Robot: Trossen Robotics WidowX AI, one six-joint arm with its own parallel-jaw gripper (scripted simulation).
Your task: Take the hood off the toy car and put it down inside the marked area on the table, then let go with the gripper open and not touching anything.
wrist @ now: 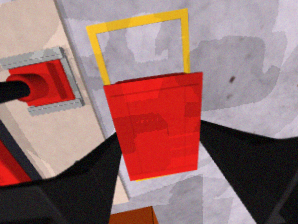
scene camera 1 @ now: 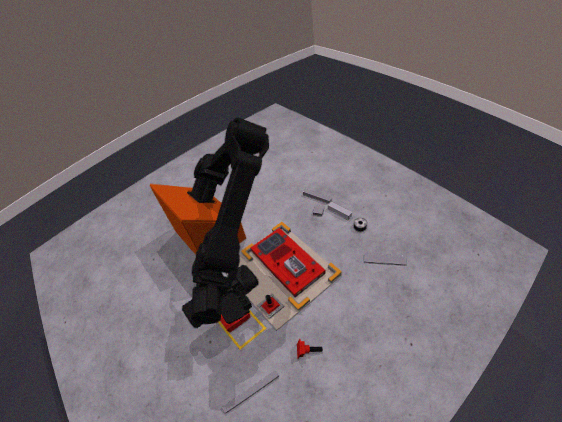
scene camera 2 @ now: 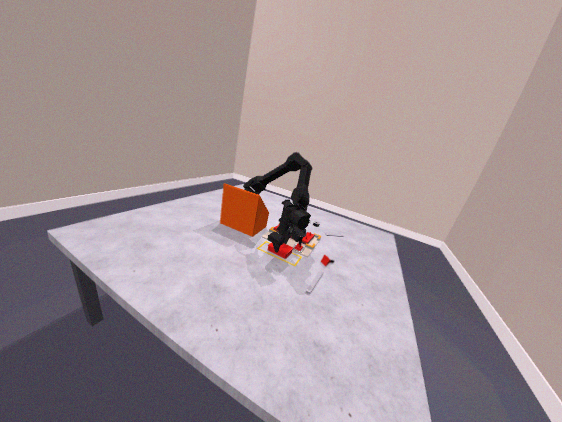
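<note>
In the wrist view the gripper is visible as well. The gripper carries a red hood.
</note>
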